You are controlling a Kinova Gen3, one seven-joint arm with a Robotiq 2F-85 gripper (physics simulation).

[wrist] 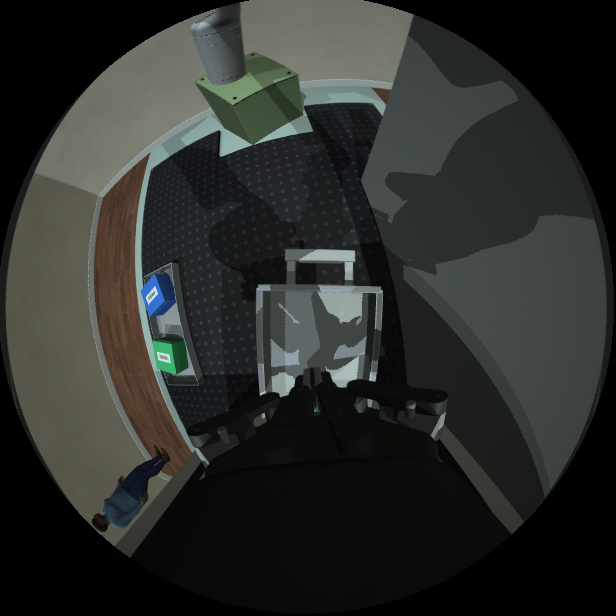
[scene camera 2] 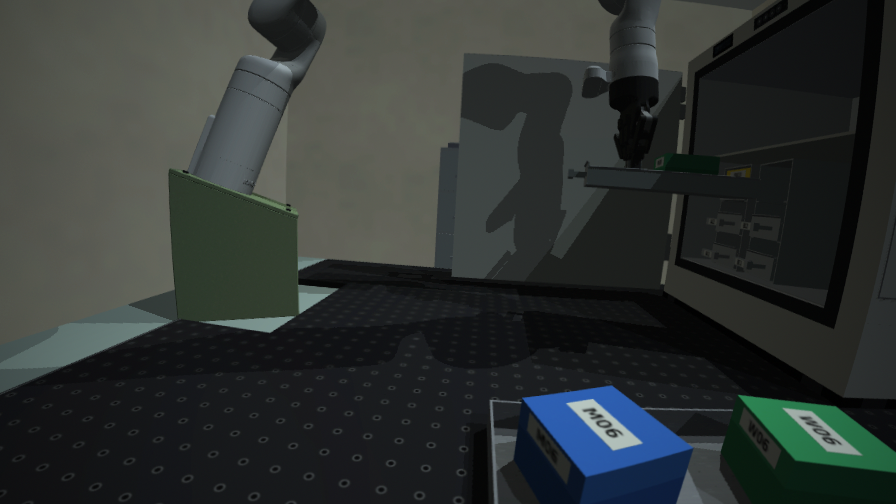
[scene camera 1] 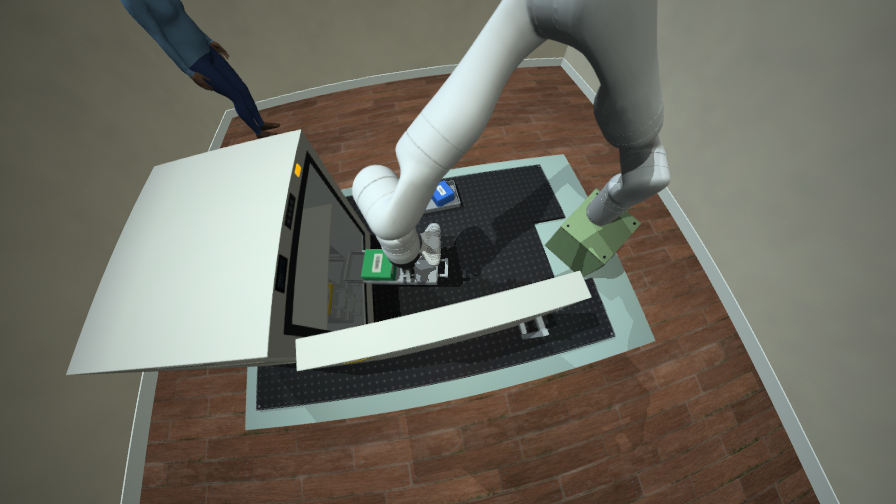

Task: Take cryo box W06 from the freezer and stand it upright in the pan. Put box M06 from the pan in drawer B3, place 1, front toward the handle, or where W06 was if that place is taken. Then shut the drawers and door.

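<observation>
Blue box M06 (scene camera 2: 595, 438) stands in the pan (wrist: 175, 327) beside a green box (scene camera 2: 808, 448) whose label looks like W06 turned around. Both also show in the wrist view, blue (wrist: 158, 294) and green (wrist: 170, 355). The freezer (scene camera 1: 200, 250) is open and one drawer (scene camera 2: 651, 180) is pulled out. Another green box (scene camera 1: 377, 264) lies at the drawer's inner end (scene camera 2: 687, 163). My gripper (scene camera 2: 632, 153) points down over the drawer, just outward of that box, with its fingers together (wrist: 314, 389). I see nothing held. The drawer's front part (wrist: 318, 339) looks empty.
The freezer door (scene camera 1: 438, 322) stands swung open beside the drawer. My arm's green pedestal (scene camera 1: 588, 241) is on the far side of the mat. A person (scene camera 1: 206, 62) stands behind the freezer. Lower drawers (scene camera 2: 739, 244) inside are shut.
</observation>
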